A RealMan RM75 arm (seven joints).
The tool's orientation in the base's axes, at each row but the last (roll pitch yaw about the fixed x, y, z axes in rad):
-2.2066, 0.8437, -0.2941
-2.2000, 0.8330, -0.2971
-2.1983, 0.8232, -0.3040
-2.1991, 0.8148, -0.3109
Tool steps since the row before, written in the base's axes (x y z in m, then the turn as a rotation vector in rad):
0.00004, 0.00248, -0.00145, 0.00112, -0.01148, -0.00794
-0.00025, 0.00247, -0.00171, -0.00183, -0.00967, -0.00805
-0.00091, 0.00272, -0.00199, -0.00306, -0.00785, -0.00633
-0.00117, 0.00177, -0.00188, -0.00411, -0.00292, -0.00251
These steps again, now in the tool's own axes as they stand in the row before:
0.00063, -0.00023, 0.00279, 0.00886, 0.00793, -0.00740
0.00062, 0.00016, 0.00295, 0.00668, 0.00949, -0.00519
0.00032, 0.00073, 0.00340, 0.00425, 0.00876, -0.00403
0.00023, 0.00124, 0.00254, -0.00025, 0.00554, -0.00096

